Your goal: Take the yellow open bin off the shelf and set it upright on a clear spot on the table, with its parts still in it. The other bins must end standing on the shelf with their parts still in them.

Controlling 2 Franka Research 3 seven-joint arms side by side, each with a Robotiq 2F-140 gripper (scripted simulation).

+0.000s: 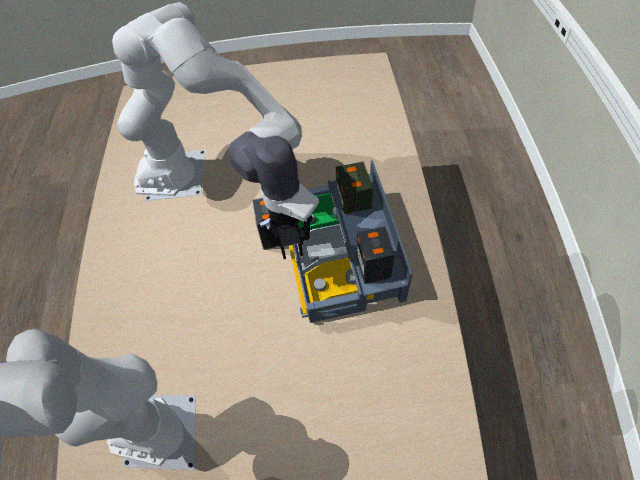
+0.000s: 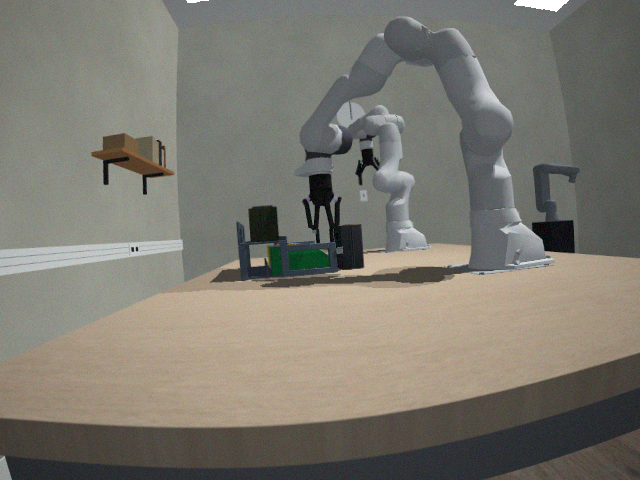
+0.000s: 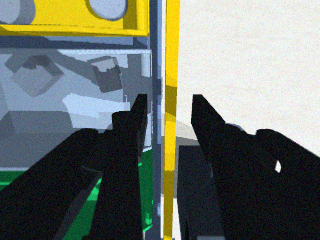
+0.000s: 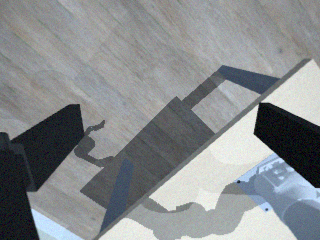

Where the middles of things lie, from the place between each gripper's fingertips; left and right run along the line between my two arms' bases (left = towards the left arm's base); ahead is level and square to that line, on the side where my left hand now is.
Right now the grey bin (image 1: 326,242) is 10 cm ahead of my left hand, 1 cm to the left of it and 5 cm below it. Also, from my left hand: blue-grey shelf (image 1: 380,215) 13 cm ahead, 2 cm to the left, 2 cm below; yellow bin (image 1: 333,272) 12 cm ahead, 10 cm to the right, 5 cm below.
Right now the yellow bin is 51 cm ahead of my right hand, 93 cm to the left of it and 37 cm below it. From my right hand the other things lie so: blue-grey shelf (52 cm ahead, 104 cm to the left, 35 cm below); then grey bin (49 cm ahead, 104 cm to the left, 37 cm below).
